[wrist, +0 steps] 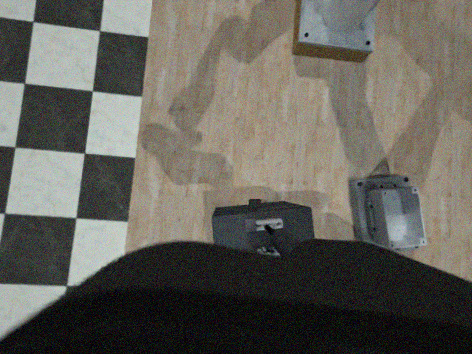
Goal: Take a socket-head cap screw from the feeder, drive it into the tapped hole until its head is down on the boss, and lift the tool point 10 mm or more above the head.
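The screw feeder (230, 227) is a dark grey box at the lower middle of the wrist view, with a pale label and a small silver part near its front. My screwdriver (269, 228) shows as a thin dark tip over the feeder, in front of the label and close to the silver part. Its height above the feeder is unclear, and I cannot tell whether a screw is on the tip. A grey metal housing (402, 217) with small holes at its corners and along its flange stands to the right. Which hole is the tapped one, and its boss, I cannot make out.
The robot's base plate (335, 39) is at the top right on a wooden table (260, 120). Shadows of the arm fall across the table. Checkered floor (55, 117) lies beyond the table's left edge. The black tool body (225, 300) hides the bottom of the view.
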